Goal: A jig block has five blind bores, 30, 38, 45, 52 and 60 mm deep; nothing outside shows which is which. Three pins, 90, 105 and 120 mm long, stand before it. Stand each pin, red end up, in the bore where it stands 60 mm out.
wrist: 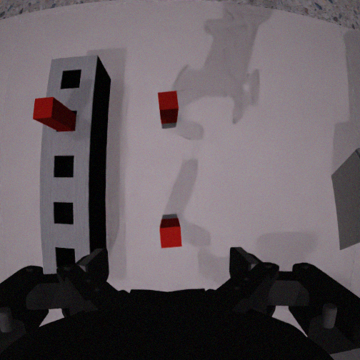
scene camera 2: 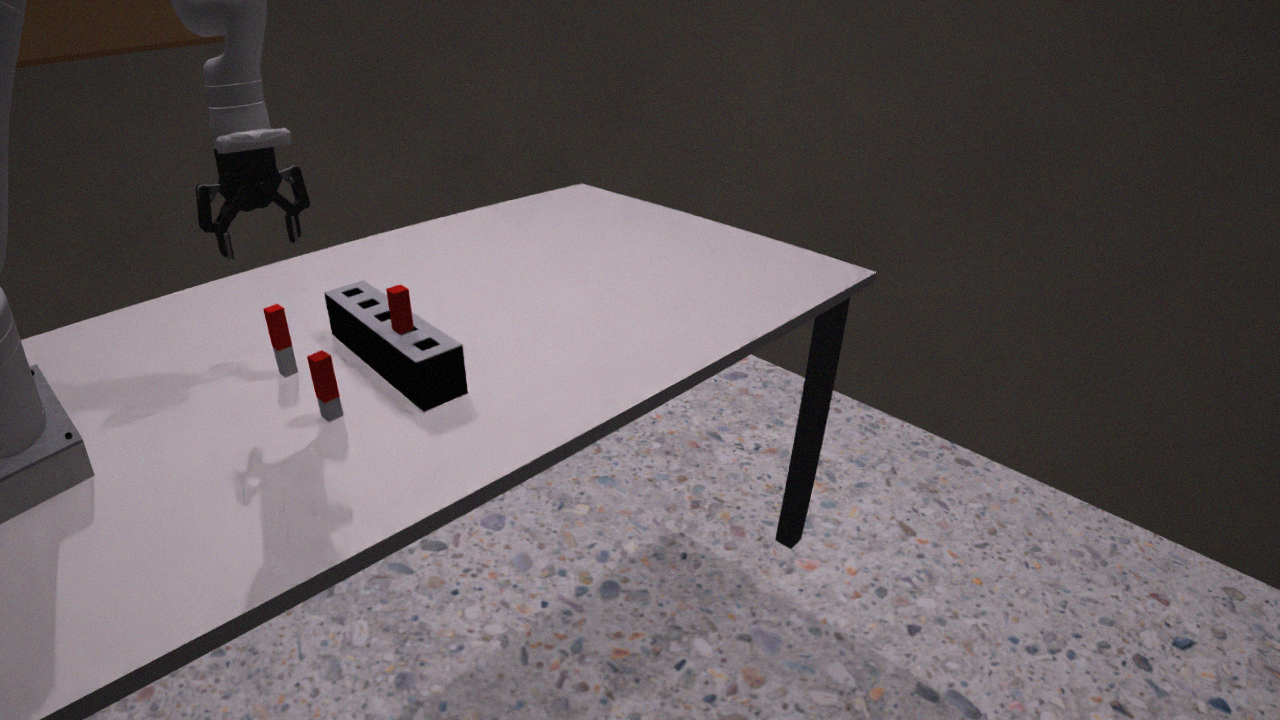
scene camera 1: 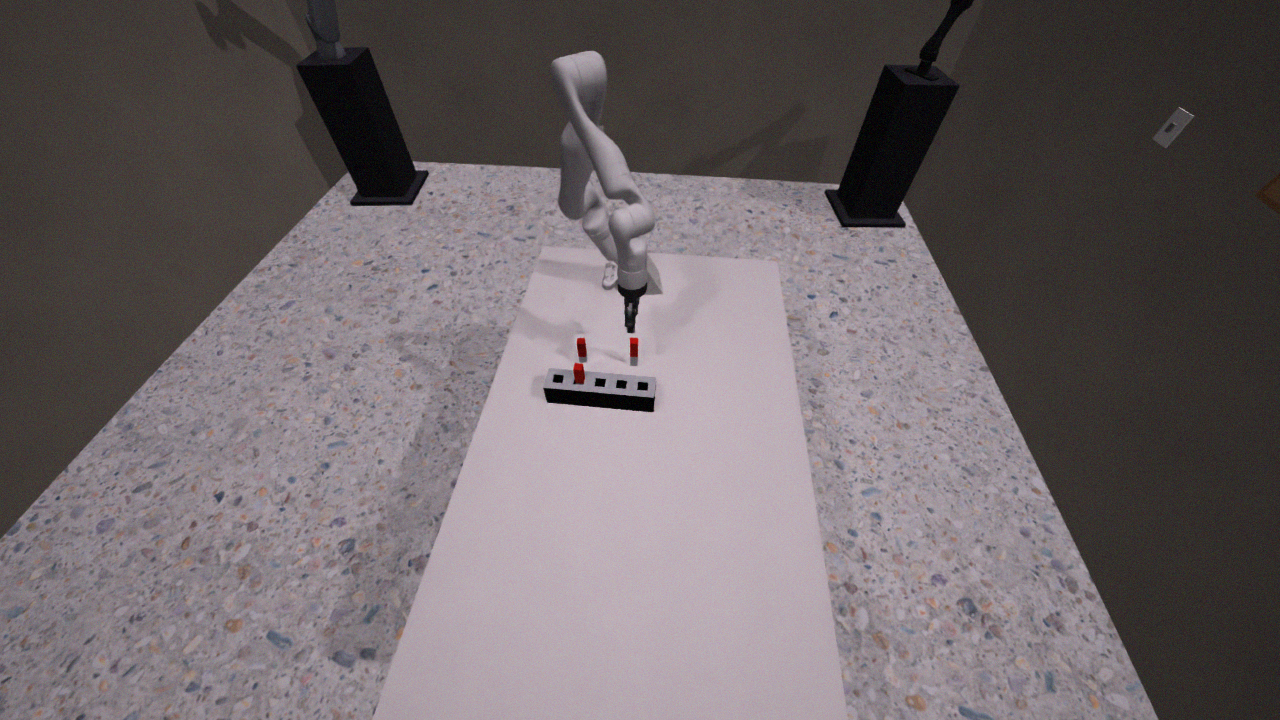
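Pixels of known places: gripper, fingertip midpoint: (scene camera 2: 262, 249) (scene camera 1: 632, 320); arm's base, origin of the base link: (scene camera 2: 3, 424).
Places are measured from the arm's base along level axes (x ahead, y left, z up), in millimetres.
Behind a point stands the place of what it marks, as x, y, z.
Observation:
The jig block (scene camera 1: 608, 399) {535, -45, -59} (scene camera 2: 371, 344) {460, -77, -59} (wrist: 98, 165) has a grey top with square bores in a row. A pin (scene camera 1: 578, 373) {499, -124, 16} (scene camera 2: 400, 308) {482, -135, 7} (wrist: 56, 115) stands red end up in the second bore from the left end in scene camera 1. A shorter-looking pin (scene camera 1: 581, 347) {365, -129, -31} (scene camera 2: 323, 377) {349, -142, -39} (wrist: 168, 106) and a longer-looking pin (scene camera 1: 633, 349) {380, 27, -25} (scene camera 2: 278, 329) {365, 17, -27} (wrist: 170, 236) stand upright, red end up, on the table between block and robot base. My gripper (scene camera 1: 630, 329) {370, 24, 90} (scene camera 2: 261, 248) {370, 24, 90} (wrist: 168, 262) is open and empty, high above the table near the longer-looking pin. Bore depths are hidden.
The white table (scene camera 1: 662, 537) {902, 91, -105} (scene camera 2: 626, 268) {1014, -104, -104} carries the block and the loose pins. The robot's base (scene camera 2: 53, 447) {37, -48, -28} (wrist: 349, 200) stands on the table beyond the loose pins from the block. Two dark pedestals (scene camera 1: 362, 120) (scene camera 1: 895, 143) stand on the floor behind.

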